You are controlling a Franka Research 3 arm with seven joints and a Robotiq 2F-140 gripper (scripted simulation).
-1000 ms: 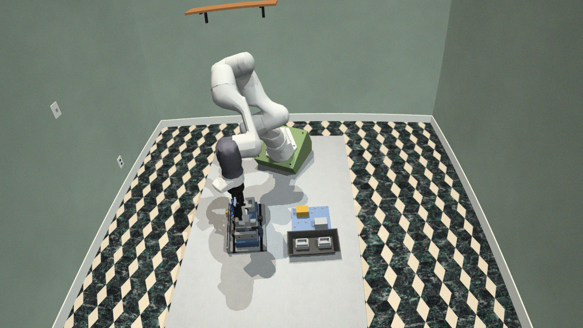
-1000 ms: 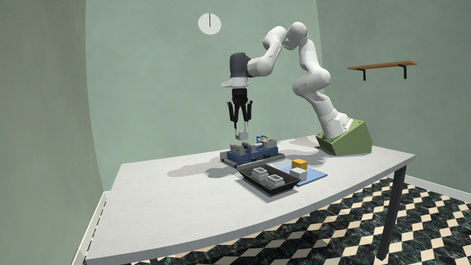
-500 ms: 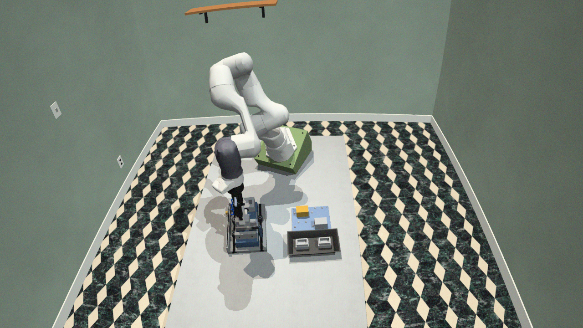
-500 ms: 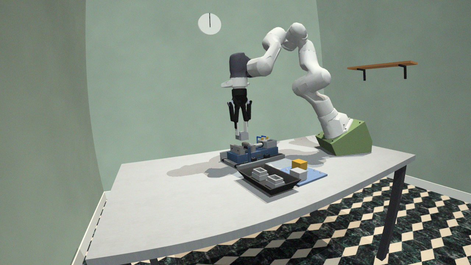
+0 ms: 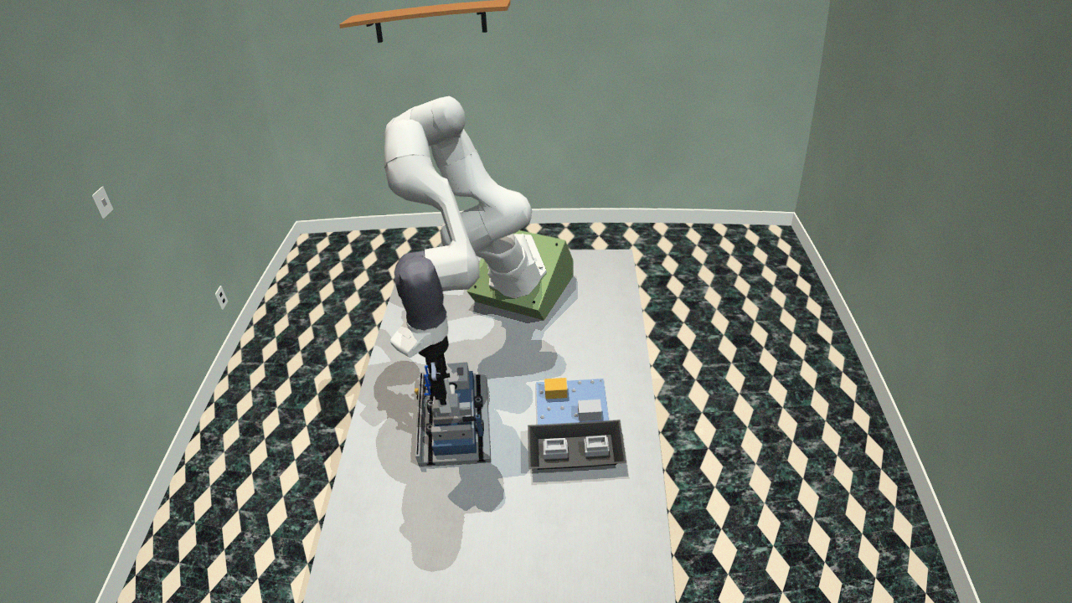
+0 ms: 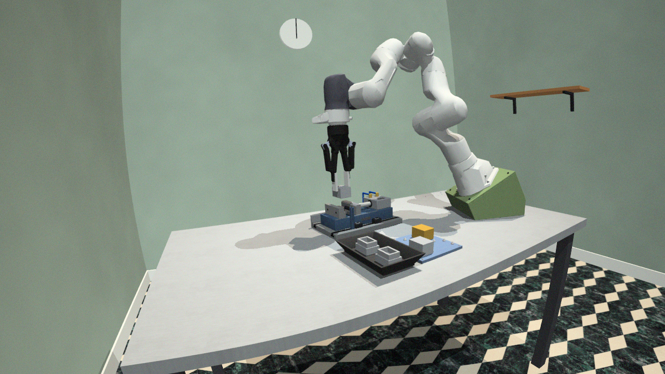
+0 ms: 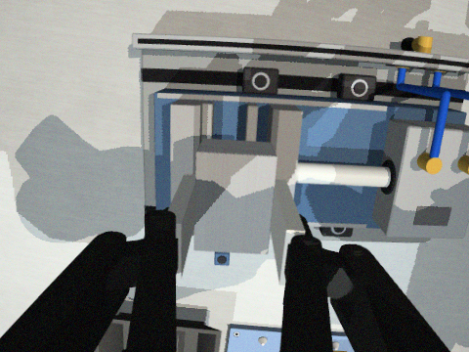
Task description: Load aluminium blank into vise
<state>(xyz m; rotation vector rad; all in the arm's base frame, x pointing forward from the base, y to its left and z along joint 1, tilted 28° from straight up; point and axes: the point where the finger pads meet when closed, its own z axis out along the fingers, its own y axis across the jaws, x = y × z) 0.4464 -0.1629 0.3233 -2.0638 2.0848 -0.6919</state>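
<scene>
Now: the aluminium blank 40 mm below my hand. Also, from my hand: hose block: 160 mm behind, 100 mm below, 10 mm to the left; white rod: 100 mm below, 80 mm behind, 10 mm to the left; vise: 140 mm below, 60 mm behind, 10 mm to the left.
</scene>
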